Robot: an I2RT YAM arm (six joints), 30 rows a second.
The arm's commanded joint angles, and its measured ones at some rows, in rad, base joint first. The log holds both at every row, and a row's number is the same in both.
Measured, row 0:
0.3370, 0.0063, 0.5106, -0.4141, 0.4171, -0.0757
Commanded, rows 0 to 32:
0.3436, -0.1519, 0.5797, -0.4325, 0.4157, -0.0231
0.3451, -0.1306, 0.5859, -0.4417, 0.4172, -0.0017
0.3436, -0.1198, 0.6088, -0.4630, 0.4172, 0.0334
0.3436, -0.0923, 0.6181, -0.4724, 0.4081, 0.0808
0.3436, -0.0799, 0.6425, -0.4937, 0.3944, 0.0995
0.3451, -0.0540, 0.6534, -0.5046, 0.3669, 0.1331
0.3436, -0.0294, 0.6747, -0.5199, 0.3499, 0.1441
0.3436, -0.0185, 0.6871, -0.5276, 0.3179, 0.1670
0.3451, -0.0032, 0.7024, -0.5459, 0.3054, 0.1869
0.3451, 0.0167, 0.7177, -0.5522, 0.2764, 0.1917
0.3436, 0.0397, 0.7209, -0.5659, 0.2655, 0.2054
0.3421, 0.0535, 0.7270, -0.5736, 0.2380, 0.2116
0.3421, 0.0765, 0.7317, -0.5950, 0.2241, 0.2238
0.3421, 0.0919, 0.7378, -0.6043, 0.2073, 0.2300
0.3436, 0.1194, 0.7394, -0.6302, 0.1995, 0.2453
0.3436, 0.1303, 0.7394, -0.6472, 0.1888, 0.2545
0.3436, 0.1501, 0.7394, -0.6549, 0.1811, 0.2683
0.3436, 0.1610, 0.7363, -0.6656, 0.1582, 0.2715
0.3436, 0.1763, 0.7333, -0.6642, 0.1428, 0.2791
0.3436, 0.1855, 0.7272, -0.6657, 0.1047, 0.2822
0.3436, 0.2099, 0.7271, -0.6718, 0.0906, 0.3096
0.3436, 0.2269, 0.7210, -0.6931, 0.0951, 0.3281
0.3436, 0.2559, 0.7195, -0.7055, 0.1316, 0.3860
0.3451, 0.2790, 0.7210, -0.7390, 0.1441, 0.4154
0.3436, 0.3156, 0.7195, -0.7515, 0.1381, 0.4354
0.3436, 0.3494, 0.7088, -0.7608, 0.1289, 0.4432
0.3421, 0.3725, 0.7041, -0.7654, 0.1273, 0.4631
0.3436, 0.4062, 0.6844, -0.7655, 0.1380, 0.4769
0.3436, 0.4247, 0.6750, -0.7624, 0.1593, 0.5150
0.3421, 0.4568, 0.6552, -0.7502, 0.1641, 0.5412
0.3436, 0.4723, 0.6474, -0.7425, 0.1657, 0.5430
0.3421, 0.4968, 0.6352, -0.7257, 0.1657, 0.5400
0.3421, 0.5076, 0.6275, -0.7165, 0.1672, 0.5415
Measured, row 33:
0.3393, 0.4610, 0.6537, -0.7391, 0.1490, 0.4648
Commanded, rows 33 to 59:
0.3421, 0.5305, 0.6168, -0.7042, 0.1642, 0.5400
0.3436, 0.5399, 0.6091, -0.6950, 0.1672, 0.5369
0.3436, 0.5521, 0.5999, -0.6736, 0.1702, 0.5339
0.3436, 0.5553, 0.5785, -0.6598, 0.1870, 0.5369
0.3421, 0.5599, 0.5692, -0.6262, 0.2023, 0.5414
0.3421, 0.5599, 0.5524, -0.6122, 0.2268, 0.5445
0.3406, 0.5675, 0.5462, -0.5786, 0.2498, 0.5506
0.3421, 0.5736, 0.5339, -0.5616, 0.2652, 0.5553
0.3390, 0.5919, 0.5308, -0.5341, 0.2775, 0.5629
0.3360, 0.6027, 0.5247, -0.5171, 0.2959, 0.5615
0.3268, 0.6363, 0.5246, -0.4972, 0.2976, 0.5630
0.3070, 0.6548, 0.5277, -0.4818, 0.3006, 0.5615
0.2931, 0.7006, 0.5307, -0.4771, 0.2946, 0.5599
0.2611, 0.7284, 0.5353, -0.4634, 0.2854, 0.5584
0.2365, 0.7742, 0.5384, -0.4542, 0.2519, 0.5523
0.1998, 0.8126, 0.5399, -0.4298, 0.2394, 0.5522
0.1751, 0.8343, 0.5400, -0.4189, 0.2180, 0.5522
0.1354, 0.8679, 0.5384, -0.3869, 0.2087, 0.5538
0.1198, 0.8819, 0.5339, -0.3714, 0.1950, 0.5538
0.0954, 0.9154, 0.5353, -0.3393, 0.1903, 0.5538
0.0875, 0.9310, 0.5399, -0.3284, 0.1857, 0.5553
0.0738, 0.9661, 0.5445, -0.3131, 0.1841, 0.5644
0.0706, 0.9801, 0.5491, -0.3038, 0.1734, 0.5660
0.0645, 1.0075, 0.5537, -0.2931, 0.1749, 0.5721
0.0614, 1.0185, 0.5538, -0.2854, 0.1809, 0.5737
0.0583, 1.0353, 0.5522, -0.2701, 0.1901, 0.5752
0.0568, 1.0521, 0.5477, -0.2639, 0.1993, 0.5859
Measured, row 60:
0.0677, 1.0107, 0.5236, -0.3660, 0.1898, 0.5488
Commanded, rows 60 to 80:
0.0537, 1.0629, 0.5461, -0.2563, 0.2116, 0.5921
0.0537, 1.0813, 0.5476, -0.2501, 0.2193, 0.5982
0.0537, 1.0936, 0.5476, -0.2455, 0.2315, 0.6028
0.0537, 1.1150, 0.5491, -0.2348, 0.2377, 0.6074
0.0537, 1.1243, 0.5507, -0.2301, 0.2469, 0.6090
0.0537, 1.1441, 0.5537, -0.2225, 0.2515, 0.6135
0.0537, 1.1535, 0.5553, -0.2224, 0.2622, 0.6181
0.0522, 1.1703, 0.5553, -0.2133, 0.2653, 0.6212
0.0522, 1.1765, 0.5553, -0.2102, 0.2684, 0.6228
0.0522, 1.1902, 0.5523, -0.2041, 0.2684, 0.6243
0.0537, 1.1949, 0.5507, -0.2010, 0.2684, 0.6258
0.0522, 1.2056, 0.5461, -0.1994, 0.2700, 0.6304
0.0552, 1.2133, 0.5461, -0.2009, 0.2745, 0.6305
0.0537, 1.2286, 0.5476, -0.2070, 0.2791, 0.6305
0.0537, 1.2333, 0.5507, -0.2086, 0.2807, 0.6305
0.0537, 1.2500, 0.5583, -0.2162, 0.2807, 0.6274
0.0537, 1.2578, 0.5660, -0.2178, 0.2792, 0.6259
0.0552, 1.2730, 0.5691, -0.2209, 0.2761, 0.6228
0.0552, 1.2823, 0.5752, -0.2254, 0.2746, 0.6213
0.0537, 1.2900, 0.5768, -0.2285, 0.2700, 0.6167
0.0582, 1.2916, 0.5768, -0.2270, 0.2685, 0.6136
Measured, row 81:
0.0566, 1.2732, 0.5381, -0.2424, 0.2489, 0.6067
